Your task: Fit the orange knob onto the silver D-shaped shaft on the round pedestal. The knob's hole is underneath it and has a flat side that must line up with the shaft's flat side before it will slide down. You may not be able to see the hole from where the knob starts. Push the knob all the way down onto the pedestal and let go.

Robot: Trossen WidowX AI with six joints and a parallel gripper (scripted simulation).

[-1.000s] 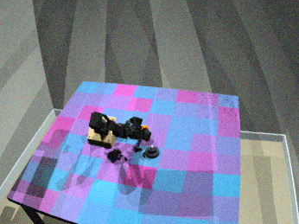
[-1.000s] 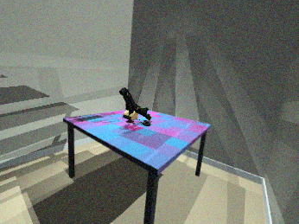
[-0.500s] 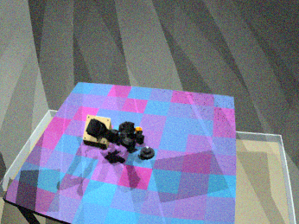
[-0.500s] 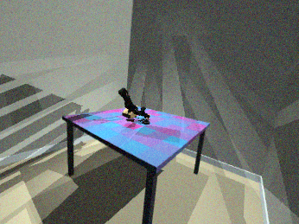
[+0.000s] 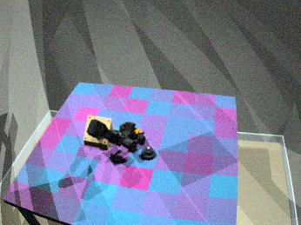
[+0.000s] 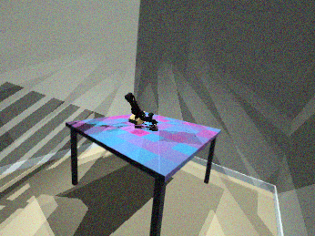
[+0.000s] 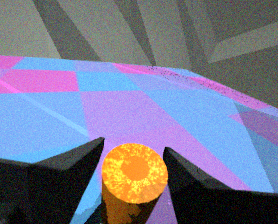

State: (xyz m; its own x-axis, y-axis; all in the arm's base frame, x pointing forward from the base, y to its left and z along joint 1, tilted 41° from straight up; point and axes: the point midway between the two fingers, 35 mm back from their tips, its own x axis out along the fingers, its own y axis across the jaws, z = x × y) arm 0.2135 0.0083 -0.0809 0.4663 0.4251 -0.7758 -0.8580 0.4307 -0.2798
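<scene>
Right now my gripper tip is 10 mm past the orange knob and 30 mm to the left of it. The rest, counted from my gripper tip: round pedestal: 70 mm ahead, 160 mm to the right, 20 mm below.
</scene>
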